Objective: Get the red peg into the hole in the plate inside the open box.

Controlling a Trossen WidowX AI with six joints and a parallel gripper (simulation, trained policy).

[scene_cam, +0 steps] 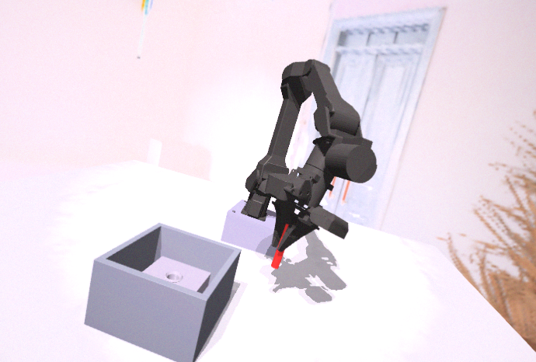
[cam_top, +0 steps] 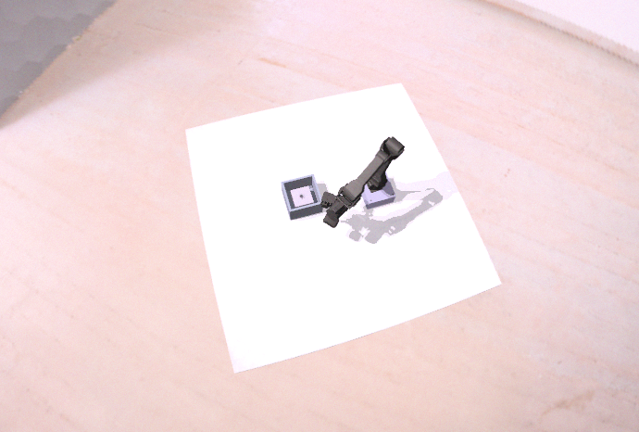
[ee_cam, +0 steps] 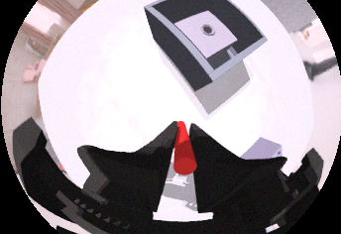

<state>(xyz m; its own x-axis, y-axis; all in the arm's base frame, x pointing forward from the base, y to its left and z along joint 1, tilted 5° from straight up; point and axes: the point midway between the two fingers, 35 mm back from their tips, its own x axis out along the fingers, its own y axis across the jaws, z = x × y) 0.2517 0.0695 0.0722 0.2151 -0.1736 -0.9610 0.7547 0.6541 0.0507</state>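
Now: gripper tip 15 cm to the left of the grey box, 8 cm short of it and 8 cm above it. Round my gripper tip: red peg: 1 cm to the left, 1 cm behind.
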